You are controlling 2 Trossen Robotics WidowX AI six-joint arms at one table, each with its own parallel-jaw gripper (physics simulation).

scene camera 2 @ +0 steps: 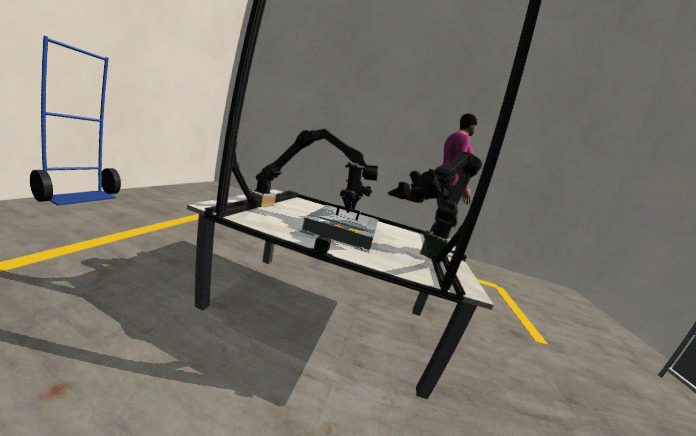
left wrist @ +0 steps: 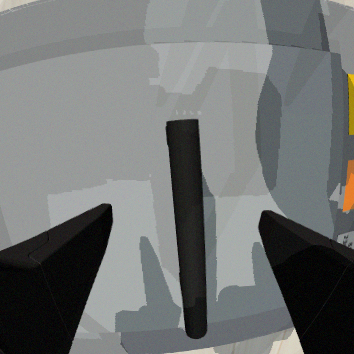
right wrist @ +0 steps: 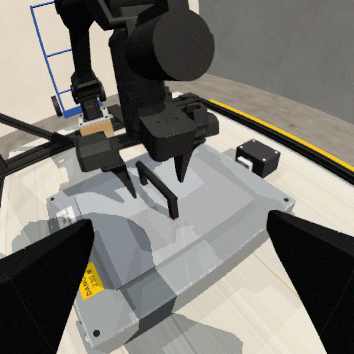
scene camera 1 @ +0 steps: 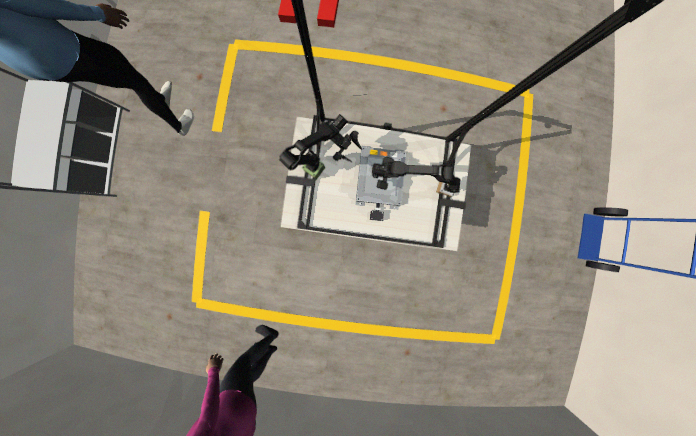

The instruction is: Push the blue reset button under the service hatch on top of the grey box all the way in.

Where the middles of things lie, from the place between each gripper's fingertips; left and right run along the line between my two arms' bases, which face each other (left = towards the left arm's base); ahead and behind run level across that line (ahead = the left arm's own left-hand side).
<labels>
The service hatch (left wrist: pixel 188 141) is 17 cm to the left of my right hand, 15 cm below it and 6 cm ahead of it.
Now: left hand 10 mm above the service hatch.
</labels>
